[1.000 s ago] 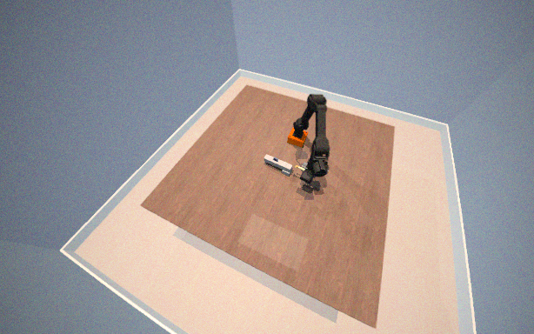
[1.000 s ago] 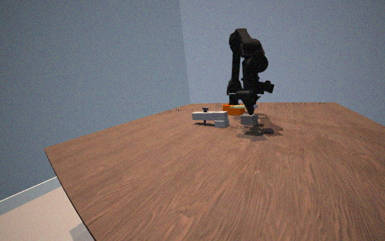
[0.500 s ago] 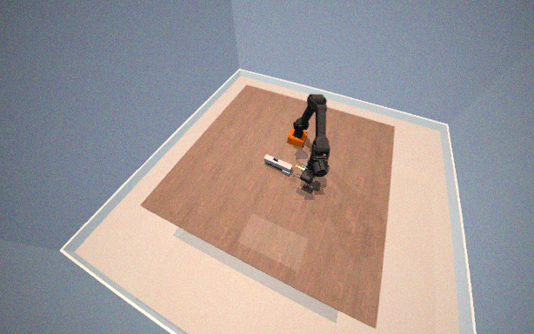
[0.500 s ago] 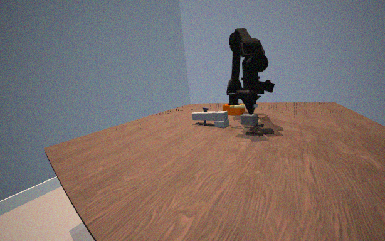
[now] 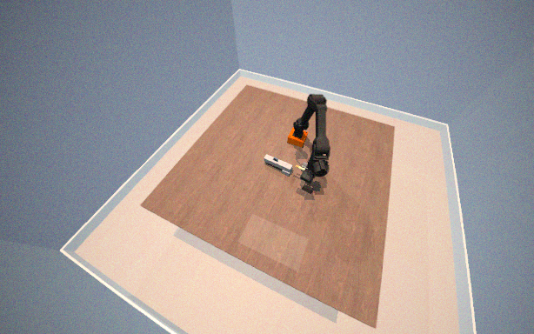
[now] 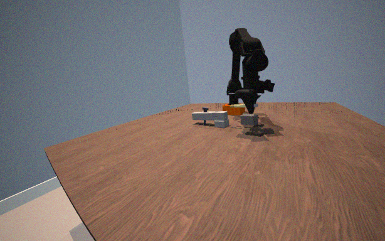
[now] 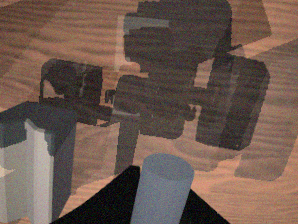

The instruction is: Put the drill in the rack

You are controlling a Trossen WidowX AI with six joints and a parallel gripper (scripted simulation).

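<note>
Right now my gripper tip is 7 cm past the grey rack, 4 cm above it and 2 cm to the left of it. The rest, counted from my gripper tip: dark blue key: 22 cm to the right, 2 cm behind, 1 cm below; housing: 20 cm to the right, 3 cm below, 2 cm behind; yellowish drill: 4 cm to the right, 3 cm above.
</note>
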